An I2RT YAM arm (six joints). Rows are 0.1 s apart.
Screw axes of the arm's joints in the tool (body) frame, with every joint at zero. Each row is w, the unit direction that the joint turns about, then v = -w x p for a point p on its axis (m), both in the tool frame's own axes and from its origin. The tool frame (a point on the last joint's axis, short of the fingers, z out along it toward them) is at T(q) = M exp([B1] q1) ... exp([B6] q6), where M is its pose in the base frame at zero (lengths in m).
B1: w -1 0 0 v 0 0.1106 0
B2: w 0 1 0 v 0.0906 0 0.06
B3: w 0 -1 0 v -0.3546 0 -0.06
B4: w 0 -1 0 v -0.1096 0 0
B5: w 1 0 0 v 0 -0.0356 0
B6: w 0 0 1 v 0 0 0
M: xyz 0.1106 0 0.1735 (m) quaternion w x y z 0.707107 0 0.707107 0
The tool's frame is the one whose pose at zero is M.
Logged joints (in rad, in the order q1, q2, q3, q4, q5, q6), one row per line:
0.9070 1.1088 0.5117 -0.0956 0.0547 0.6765
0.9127 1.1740 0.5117 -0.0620 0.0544 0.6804
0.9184 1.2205 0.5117 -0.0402 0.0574 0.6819
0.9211 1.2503 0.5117 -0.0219 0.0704 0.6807
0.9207 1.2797 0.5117 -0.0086 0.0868 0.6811
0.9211 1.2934 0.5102 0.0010 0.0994 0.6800
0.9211 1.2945 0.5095 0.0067 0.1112 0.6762
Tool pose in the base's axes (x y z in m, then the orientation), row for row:
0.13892 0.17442 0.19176 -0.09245 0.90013 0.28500 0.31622
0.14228 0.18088 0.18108 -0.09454 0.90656 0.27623 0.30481
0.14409 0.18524 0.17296 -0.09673 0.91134 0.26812 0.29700
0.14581 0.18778 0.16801 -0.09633 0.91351 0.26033 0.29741
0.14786 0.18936 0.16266 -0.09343 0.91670 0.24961 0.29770
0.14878 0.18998 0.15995 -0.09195 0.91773 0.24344 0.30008
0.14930 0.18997 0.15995 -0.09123 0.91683 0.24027 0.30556
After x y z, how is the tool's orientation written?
As a quaternion, x y z w.
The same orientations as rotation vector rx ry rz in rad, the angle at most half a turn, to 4 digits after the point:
-0.2434 2.3702 0.7505
-0.2504 2.4007 0.7315
-0.2572 2.4228 0.7128
-0.2560 2.4280 0.6919
-0.2483 2.4362 0.6633
-0.2441 2.4360 0.6462
-0.2415 2.4270 0.6360

